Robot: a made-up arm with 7 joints.
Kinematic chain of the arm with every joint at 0, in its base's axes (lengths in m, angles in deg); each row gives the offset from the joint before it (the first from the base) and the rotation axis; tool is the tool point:
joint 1: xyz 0 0 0 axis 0 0.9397 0.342
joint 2: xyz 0 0 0 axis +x
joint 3: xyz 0 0 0 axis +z
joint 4: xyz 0.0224 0 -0.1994 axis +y
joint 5: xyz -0.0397 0 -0.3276 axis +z
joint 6: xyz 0 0 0 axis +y
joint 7: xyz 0 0 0 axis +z
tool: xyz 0 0 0
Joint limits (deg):
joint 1: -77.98..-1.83
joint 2: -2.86..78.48
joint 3: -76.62..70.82
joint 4: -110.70..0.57
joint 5: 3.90..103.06
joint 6: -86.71..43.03
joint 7: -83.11..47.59
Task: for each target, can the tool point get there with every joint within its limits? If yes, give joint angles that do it. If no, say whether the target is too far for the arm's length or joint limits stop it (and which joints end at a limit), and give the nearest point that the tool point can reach.
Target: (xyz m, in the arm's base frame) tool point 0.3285 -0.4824 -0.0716
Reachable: no: too far | nearest point 0.2925 -0.3888 -0.0684 | short by 0.100 m
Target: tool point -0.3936 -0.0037 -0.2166
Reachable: no: joint limits stop it (at a limit: joint 1, joint 4) | nearest point -0.0050 -0.0205 -0.5266 | short by 0.497 m
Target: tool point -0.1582 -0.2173 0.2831
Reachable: no: joint limits stop it (at a limit: joint 1, joint 2, joint 4) | nearest point 0.1006 -0.2954 0.1865 | short by 0.287 m
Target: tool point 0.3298 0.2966 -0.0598
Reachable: yes | joints -13.05 36.54 32.59 -80.60 42.07 -65.77 -45.54
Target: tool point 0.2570 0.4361 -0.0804
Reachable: yes | joints -17.84 56.02 37.95 -44.34 59.56 -30.43 -70.93
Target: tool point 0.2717 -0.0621 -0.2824
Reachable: yes | joints -11.25 48.48 -51.55 -99.72 26.18 -58.08 -68.24
